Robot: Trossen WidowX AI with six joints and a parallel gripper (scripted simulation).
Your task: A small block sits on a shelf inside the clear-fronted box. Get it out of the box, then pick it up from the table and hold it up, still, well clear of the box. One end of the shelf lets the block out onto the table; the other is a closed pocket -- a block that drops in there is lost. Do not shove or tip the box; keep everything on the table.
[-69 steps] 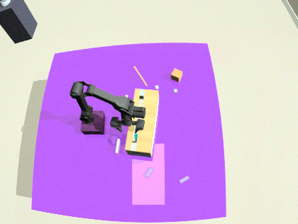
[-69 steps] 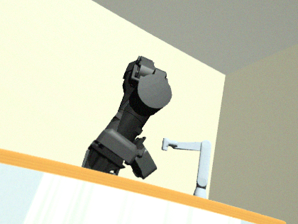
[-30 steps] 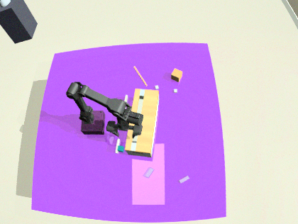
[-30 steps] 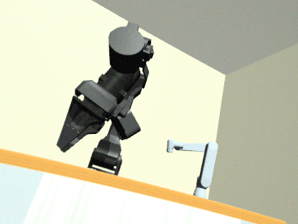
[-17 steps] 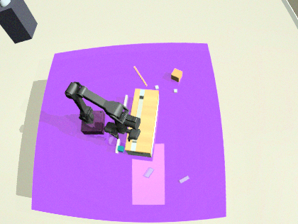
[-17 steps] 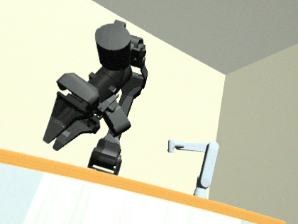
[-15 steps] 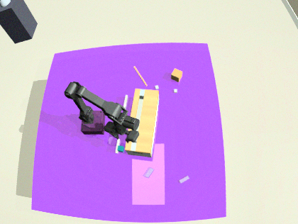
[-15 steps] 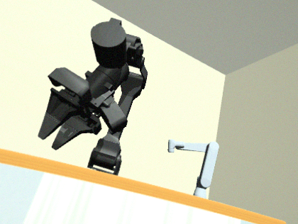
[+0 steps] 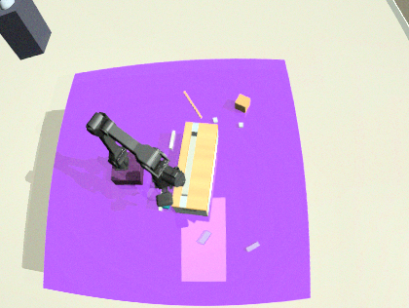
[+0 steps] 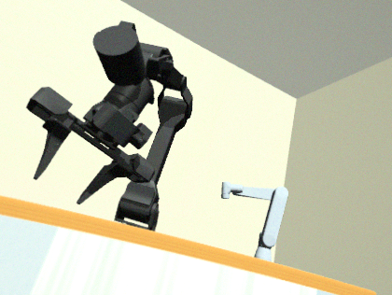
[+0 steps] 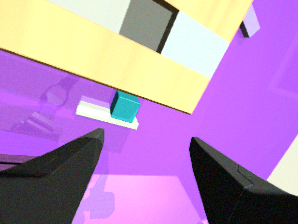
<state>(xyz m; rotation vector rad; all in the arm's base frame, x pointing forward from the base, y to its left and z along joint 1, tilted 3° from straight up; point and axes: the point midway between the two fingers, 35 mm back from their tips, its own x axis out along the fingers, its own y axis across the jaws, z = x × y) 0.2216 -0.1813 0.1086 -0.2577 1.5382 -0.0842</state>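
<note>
Now: the teal block 30 mm behind my gripper tip, 10 mm to the right of it and 130 mm below it. From my gripper tip the other things lie so: orange cube 370 mm ahead, 470 mm to the left, 120 mm below; then thin orange stick 120 mm ahead, 500 mm to the left, 140 mm below; then long orange box 80 mm ahead, 140 mm to the left, 90 mm below.
</note>
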